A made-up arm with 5 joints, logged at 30 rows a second.
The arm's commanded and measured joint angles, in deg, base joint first. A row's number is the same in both.
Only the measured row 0 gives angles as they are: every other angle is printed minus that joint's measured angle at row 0.
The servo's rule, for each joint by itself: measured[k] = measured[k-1] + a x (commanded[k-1-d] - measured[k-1]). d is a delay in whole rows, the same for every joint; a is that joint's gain. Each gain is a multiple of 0.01, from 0.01 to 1. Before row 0 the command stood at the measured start. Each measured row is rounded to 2 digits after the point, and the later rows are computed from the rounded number. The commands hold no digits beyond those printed.
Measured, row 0: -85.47 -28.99 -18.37 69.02 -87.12
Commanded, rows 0 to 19: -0.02 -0.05 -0.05 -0.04 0.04; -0.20 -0.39 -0.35 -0.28 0.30; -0.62 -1.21 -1.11 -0.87 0.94; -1.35 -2.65 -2.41 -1.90 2.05; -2.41 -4.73 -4.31 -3.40 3.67; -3.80 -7.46 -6.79 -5.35 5.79; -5.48 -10.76 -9.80 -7.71 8.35; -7.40 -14.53 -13.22 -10.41 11.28; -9.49 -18.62 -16.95 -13.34 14.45; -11.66 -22.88 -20.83 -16.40 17.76; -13.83 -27.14 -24.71 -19.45 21.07; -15.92 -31.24 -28.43 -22.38 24.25; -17.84 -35.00 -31.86 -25.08 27.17; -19.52 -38.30 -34.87 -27.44 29.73; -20.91 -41.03 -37.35 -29.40 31.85; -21.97 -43.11 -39.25 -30.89 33.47; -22.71 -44.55 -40.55 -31.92 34.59; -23.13 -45.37 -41.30 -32.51 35.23; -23.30 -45.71 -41.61 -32.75 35.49; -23.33 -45.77 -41.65 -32.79 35.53
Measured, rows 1 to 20: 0.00 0.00 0.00 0.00 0.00; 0.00 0.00 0.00 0.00 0.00; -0.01 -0.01 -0.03 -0.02 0.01; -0.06 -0.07 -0.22 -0.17 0.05; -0.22 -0.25 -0.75 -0.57 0.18; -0.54 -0.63 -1.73 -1.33 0.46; -1.06 -1.29 -3.25 -2.51 0.94; -1.83 -2.28 -5.34 -4.13 1.67; -2.85 -3.64 -7.97 -6.17 2.67; -4.12 -5.38 -11.07 -8.59 3.96; -5.62 -7.50 -14.54 -11.30 5.53; -7.31 -9.96 -18.25 -14.21 7.36; -9.14 -12.71 -22.06 -17.20 9.42; -11.04 -15.67 -25.82 -20.15 11.64; -12.94 -18.76 -29.38 -22.96 13.97; -14.78 -21.89 -32.62 -25.51 16.33; -16.50 -24.95 -35.41 -27.73 18.66; -18.03 -27.86 -37.68 -29.53 20.88; -19.34 -30.53 -39.37 -30.89 22.94; -20.40 -32.90 -40.51 -31.81 24.78
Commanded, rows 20 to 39: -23.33 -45.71 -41.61 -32.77 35.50; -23.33 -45.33 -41.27 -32.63 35.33; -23.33 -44.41 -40.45 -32.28 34.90; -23.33 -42.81 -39.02 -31.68 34.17; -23.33 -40.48 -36.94 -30.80 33.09; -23.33 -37.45 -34.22 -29.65 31.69; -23.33 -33.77 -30.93 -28.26 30.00; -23.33 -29.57 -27.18 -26.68 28.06; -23.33 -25.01 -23.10 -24.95 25.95; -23.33 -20.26 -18.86 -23.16 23.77; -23.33 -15.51 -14.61 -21.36 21.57; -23.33 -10.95 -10.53 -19.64 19.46; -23.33 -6.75 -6.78 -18.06 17.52; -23.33 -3.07 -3.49 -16.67 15.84; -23.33 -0.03 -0.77 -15.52 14.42; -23.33 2.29 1.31 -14.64 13.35; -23.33 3.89 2.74 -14.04 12.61; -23.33 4.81 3.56 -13.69 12.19; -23.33 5.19 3.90 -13.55 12.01; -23.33 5.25 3.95 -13.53 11.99
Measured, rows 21 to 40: -21.21 -34.95 -41.16 -32.35 26.39; -21.80 -36.68 -41.45 -32.60 27.76; -22.23 -38.12 -41.54 -32.70 28.92; -22.54 -39.27 -41.38 -32.66 29.88; -22.76 -40.09 -40.83 -32.44 30.63; -22.92 -40.53 -39.76 -32.01 31.16; -23.03 -40.52 -38.10 -31.32 31.45; -23.11 -40.03 -35.81 -30.37 31.49; -23.17 -39.03 -32.93 -29.17 31.27; -23.21 -37.52 -29.54 -27.75 30.79; -23.24 -35.52 -25.74 -26.15 30.06; -23.27 -33.08 -21.68 -24.45 29.12; -23.29 -30.27 -17.51 -22.69 27.99; -23.30 -27.18 -13.39 -20.95 26.71; -23.31 -23.91 -9.49 -19.30 25.33; -23.32 -20.58 -5.95 -17.80 23.91; -23.32 -17.29 -2.89 -16.50 22.49; -23.32 -14.16 -0.41 -15.44 21.12; -23.32 -11.27 1.45 -14.64 19.84; -23.32 -8.70 2.69 -14.10 18.69
